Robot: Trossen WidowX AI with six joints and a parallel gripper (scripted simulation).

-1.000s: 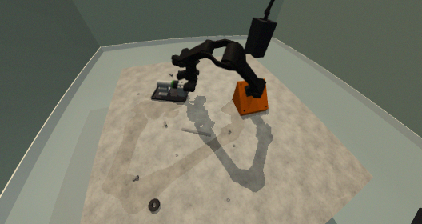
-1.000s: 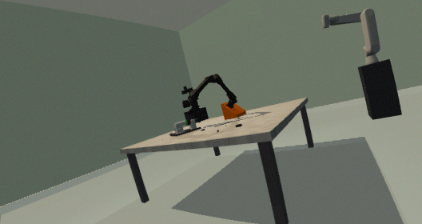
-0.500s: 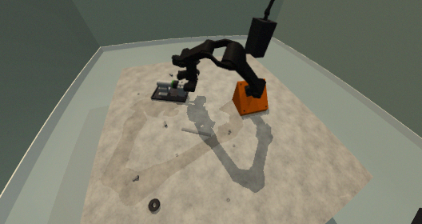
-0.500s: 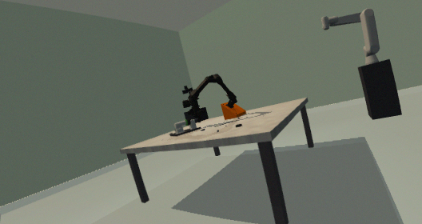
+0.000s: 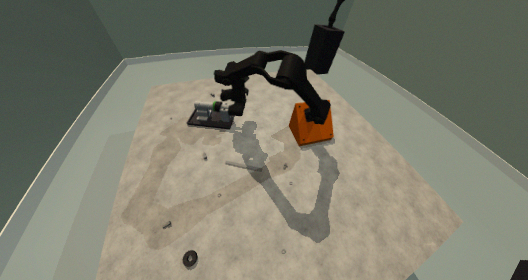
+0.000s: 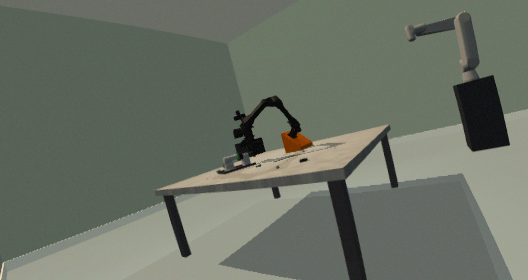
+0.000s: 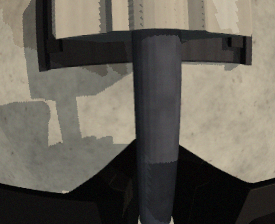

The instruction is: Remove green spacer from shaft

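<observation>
Now: gripper tip 7 cm short of the dark grey shaft, 3 cm to the left of it and 3 cm below it. From my gripper tip the other things lie so: green spacer 12 cm ahead, 5 cm to the right, 3 cm above.
</observation>
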